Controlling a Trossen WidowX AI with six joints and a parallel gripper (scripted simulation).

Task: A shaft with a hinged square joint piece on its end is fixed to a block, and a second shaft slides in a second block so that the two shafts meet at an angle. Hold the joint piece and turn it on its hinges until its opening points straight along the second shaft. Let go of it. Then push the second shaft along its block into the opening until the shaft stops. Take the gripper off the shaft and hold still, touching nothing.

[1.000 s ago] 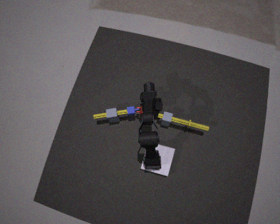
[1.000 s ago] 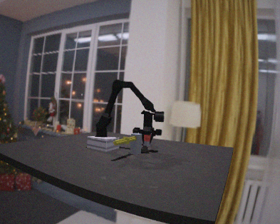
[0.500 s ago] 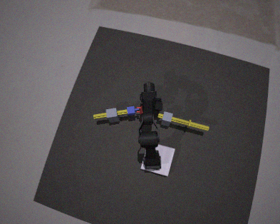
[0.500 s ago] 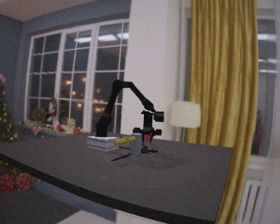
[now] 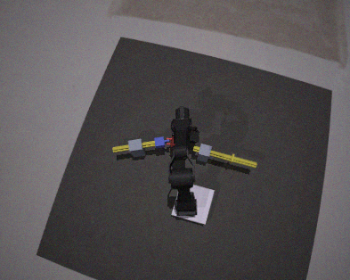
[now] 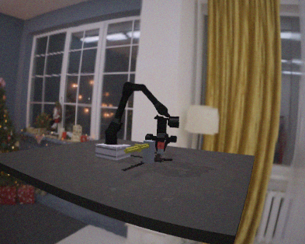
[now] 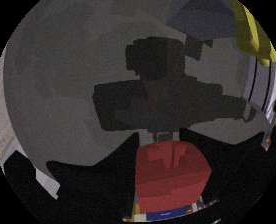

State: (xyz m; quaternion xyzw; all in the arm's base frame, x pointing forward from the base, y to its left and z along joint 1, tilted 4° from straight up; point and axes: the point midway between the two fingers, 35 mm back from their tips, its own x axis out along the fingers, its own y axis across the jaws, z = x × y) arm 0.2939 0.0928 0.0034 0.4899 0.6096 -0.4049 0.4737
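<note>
Now: the red joint piece 1 cm to the left of my gripper tip and 4 cm above it.
</note>
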